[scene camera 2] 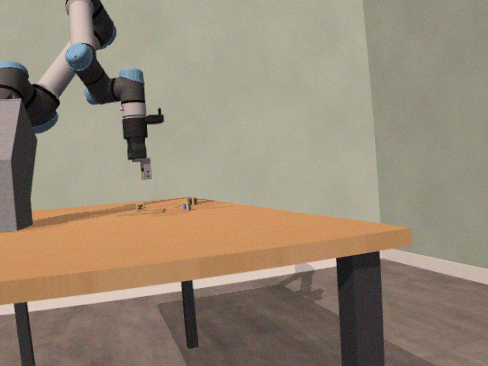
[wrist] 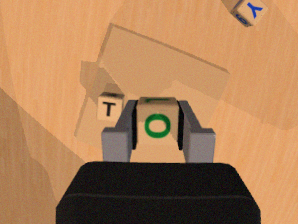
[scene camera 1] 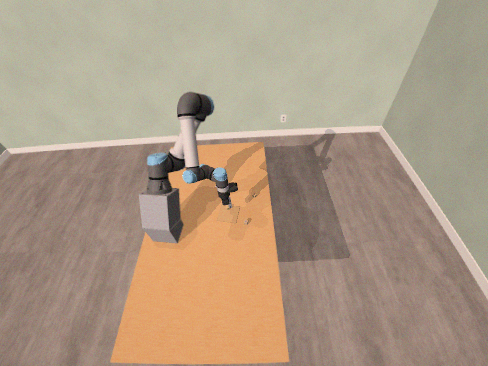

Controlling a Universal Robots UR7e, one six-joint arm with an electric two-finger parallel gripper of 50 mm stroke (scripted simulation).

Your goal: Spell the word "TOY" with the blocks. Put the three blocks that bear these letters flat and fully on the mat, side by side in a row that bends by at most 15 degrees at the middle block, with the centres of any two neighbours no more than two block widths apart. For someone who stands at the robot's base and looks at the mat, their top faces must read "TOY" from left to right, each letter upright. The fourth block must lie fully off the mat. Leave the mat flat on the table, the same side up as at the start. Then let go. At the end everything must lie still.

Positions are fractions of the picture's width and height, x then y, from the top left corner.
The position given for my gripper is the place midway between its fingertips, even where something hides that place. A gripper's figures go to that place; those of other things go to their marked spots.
Labels:
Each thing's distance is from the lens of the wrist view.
my gripper (wrist: 0.53,0.52): 16 cm
O block (wrist: 0.53,0.52): 14 cm
tan mat (wrist: 0.44,0.29): 26 cm
The marked spots on the O block and the tan mat are 13 cm apart.

